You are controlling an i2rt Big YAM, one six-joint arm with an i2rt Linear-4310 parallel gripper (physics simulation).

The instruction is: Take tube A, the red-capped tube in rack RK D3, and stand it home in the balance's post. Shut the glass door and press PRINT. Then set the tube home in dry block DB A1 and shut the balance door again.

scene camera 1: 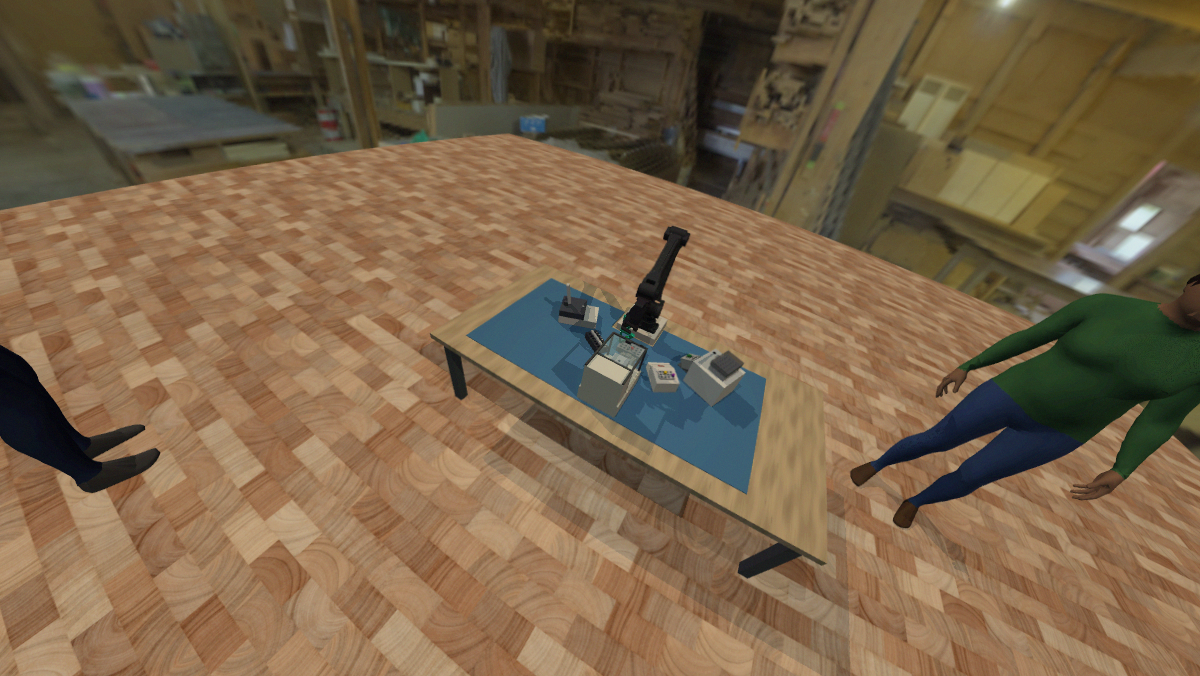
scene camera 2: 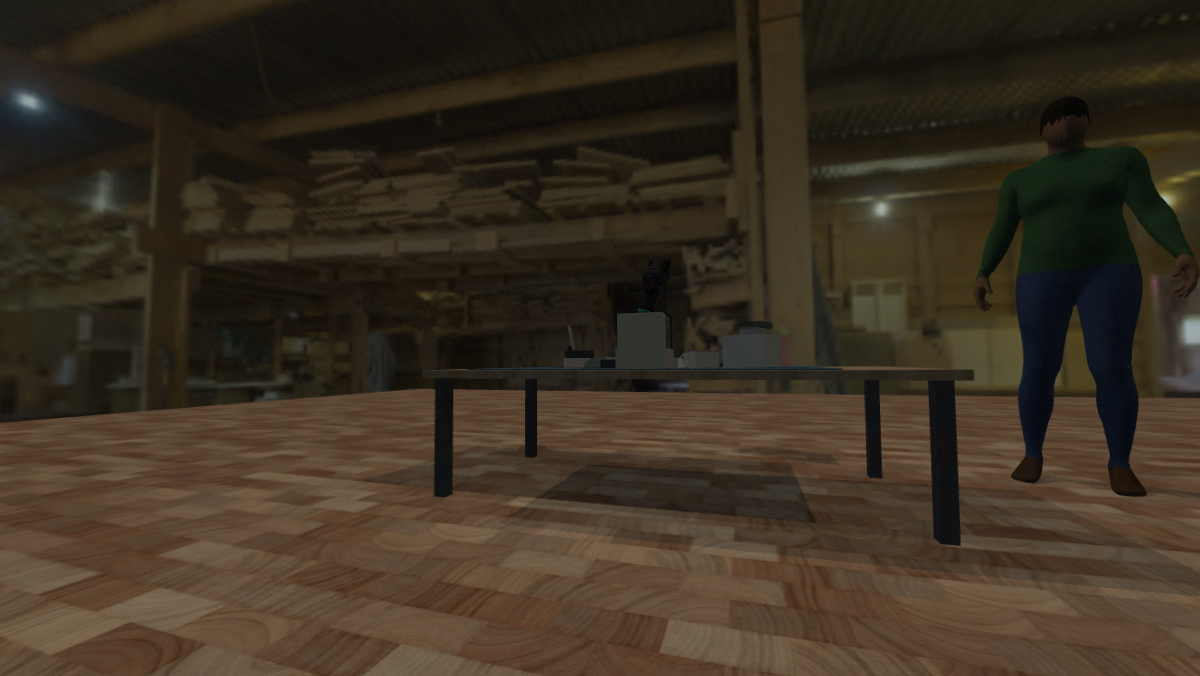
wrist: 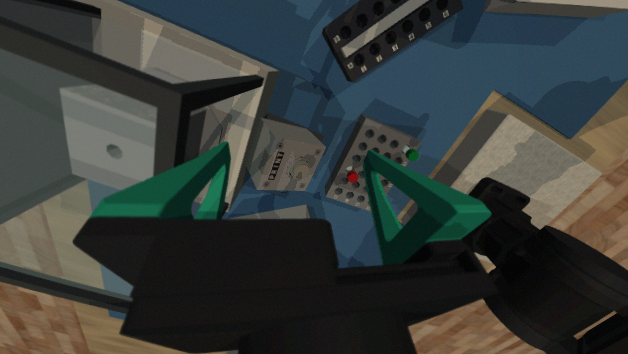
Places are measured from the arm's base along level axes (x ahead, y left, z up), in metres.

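Pixels of known places: gripper, fingertip midpoint: (wrist: 301,153); arm's base, origin of the base link: (scene camera 1: 646,325).
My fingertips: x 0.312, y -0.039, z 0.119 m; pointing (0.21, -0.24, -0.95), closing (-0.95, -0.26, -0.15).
Observation:
Ahead of a thing's pixels: the offset from my fingertips to its top centre. "spot": to the spot under its first point.
The red-capped tube @[0.085 m back, 0.048 m left, 0.103 m down] (wrist: 352,176) stands in the grey rack @[0.114 m back, 0.038 m left, 0.128 m down] (wrist: 347,148). My gripper (wrist: 301,153) (scene camera 1: 628,334) is open and empty, high above the mat; its right finger overlaps the rack's edge in the wrist view. The balance @[0.128 m ahead, 0.055 m left, 0.065 m up] (scene camera 1: 608,376) (scene camera 2: 642,340) stands beside the arm. Its pale post block (wrist: 90,145), with an empty hole, shows at left in the wrist view behind dark-framed glass. I cannot tell how the door stands. The PRINT box @[spot: 0.025 m ahead, 0.057 m left, 0.075 m down] (wrist: 265,165) with its round button @[0.014 m back, 0.057 m left, 0.083 m down] (wrist: 301,171) sits between balance and rack. The black dry block @[0.046 m back, 0.127 m right, 0.110 m down] (wrist: 384,49) is at the top; its visible wells look empty.
A green-capped tube @[0.142 m back, 0.009 m right, 0.103 m down] (wrist: 412,154) is at the rack's right edge. The arm's pale base (wrist: 530,145) lies right of the rack. A white box with coloured dots @[0.025 m back, 0.235 m left, 0.088 m down] (scene camera 1: 663,377) and a larger device @[0.152 m back, 0.413 m left, 0.032 m up] (scene camera 1: 713,384) stand beside the balance. A person in green (scene camera 1: 1091,361) (scene camera 2: 1074,218) stands near the table.

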